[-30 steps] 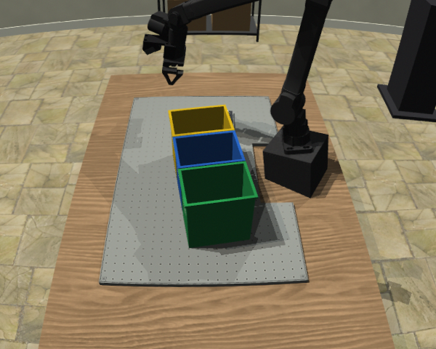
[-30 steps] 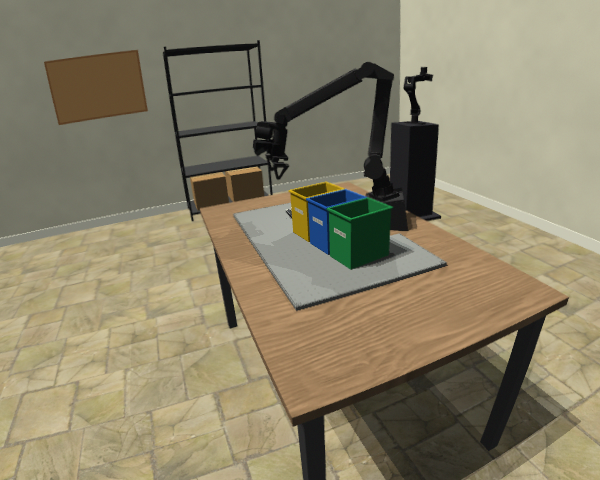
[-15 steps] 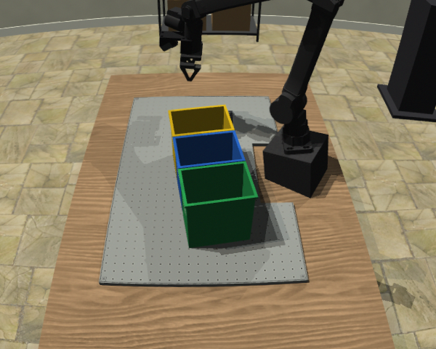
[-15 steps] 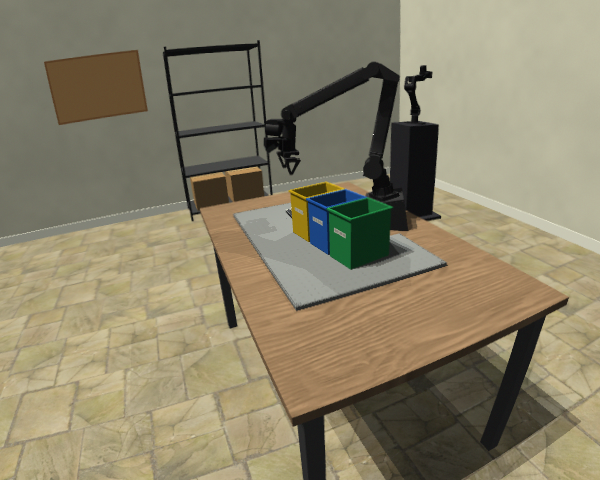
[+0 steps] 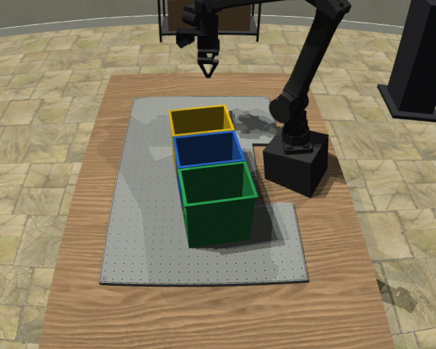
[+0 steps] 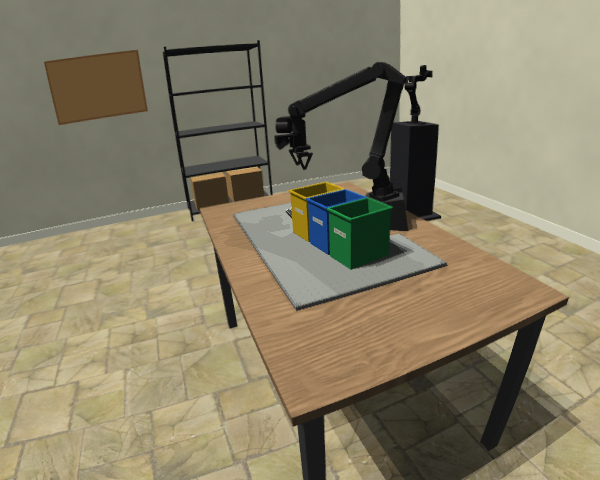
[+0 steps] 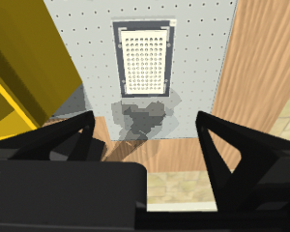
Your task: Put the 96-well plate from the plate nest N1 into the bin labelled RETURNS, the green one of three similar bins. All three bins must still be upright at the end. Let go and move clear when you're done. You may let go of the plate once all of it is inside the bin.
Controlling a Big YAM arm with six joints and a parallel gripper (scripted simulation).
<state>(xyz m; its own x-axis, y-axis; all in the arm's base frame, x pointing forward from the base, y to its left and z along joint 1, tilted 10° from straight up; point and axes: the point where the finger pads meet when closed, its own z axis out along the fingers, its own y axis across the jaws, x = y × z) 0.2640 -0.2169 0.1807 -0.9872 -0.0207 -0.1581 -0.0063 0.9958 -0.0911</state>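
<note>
Right now the 96-well plate is 210 mm below my hand and 10 mm behind it. Also, from my hand: yellow bin: 230 mm to the left, 140 mm below, 10 mm ahead; blue bin: 360 mm to the left, 140 mm below, 20 mm behind; plate nest N1: 220 mm below, 10 mm behind.
</note>
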